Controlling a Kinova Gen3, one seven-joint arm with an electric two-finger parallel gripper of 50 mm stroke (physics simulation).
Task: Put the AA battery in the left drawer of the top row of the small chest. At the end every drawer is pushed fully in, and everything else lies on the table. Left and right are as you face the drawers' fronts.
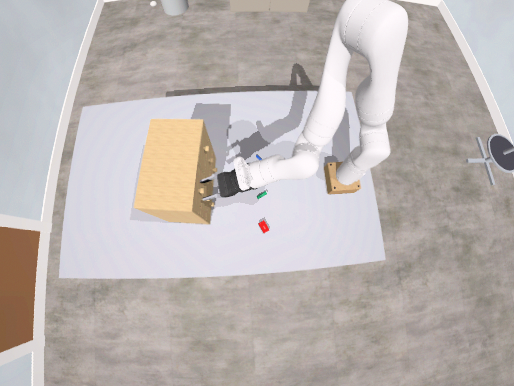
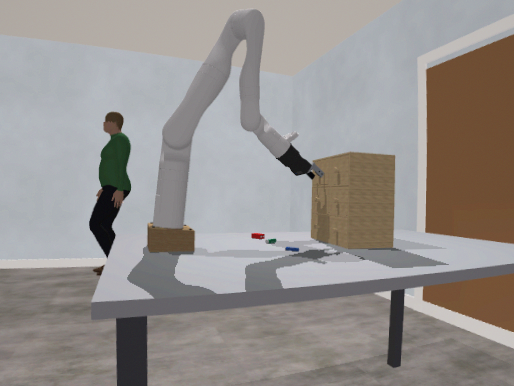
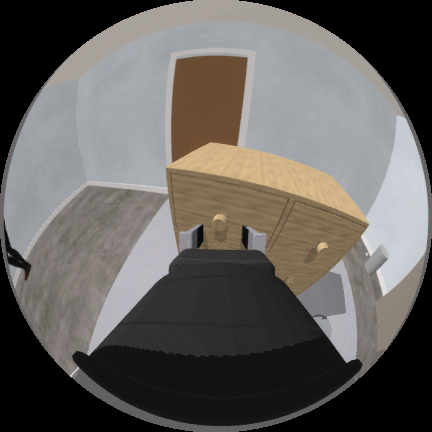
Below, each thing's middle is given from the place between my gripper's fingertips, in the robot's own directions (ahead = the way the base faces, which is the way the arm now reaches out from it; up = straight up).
Now: hand 10 cm short of the small wooden chest [image 1: 166, 185], 7 cm to the left of it and 9 cm above it.
